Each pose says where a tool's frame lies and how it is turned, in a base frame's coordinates. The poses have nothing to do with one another.
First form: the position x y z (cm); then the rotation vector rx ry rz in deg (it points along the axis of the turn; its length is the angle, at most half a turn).
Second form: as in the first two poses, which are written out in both.
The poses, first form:
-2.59 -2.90 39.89 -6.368 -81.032 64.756
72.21 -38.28 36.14 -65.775 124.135 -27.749
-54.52 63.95 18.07 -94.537 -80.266 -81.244
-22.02 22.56 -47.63 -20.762 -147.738 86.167
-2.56 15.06 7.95 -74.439 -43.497 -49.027
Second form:
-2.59 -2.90 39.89 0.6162 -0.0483 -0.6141 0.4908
72.21 -38.28 36.14 0.3157 -0.4358 0.8226 -0.1839
-54.52 63.95 18.07 0.2735 -0.6133 -0.5208 -0.5271
-22.02 22.56 -47.63 0.0673 -0.1202 -0.8556 0.4990
-2.56 15.06 7.95 0.6482 -0.5715 -0.3339 -0.3764

